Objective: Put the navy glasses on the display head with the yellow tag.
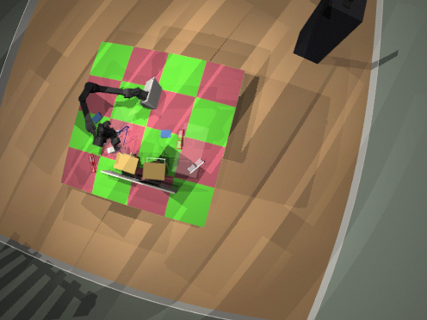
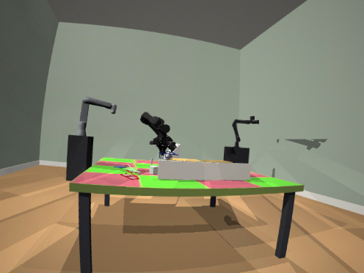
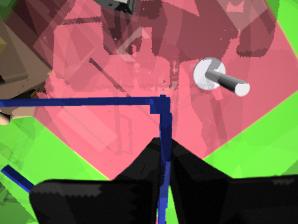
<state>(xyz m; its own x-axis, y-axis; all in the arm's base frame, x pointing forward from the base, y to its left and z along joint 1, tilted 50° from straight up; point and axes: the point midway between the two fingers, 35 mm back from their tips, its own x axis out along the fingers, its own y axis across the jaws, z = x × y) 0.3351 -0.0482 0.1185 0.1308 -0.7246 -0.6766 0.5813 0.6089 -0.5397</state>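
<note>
The white post lies 90 mm below my gripper tip, 70 mm to the right of it and 10 mm behind it. The rest, counted from my gripper tip: long grey wall: 270 mm ahead, 260 mm to the left, 60 mm below; white block: 130 mm ahead, 90 mm below, 50 mm to the right.
</note>
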